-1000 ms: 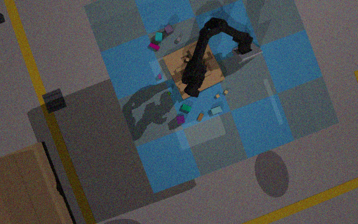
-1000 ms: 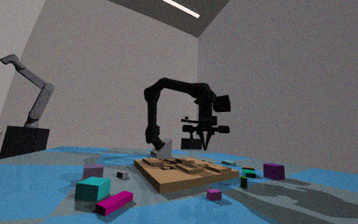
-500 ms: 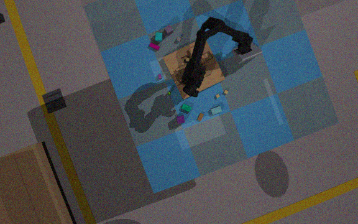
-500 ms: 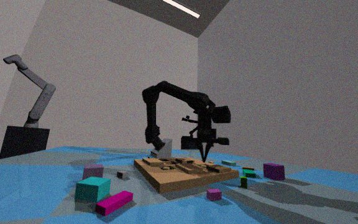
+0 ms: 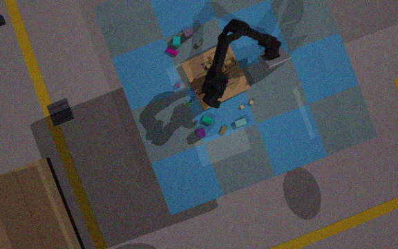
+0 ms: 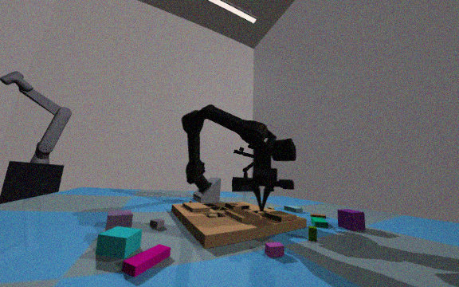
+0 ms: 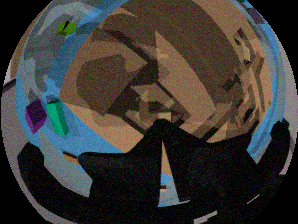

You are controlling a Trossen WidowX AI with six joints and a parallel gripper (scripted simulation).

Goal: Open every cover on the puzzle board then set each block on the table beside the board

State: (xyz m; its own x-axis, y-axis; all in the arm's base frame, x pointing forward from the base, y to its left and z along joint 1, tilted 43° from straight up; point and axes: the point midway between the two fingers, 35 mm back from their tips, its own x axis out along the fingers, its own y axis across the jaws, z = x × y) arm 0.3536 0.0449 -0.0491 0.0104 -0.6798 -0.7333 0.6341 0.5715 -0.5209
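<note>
Right now my gripper tip is 18 cm short of the lime block and 1 cm above it. Also, from my gripper tip: green block 12 cm to the left, 11 cm ahead, 2 cm below; wooden bar 21 cm to the left, 5 cm ahead, 2 cm below; pale teal block 21 cm to the left, 6 cm behind, 2 cm below.
</note>
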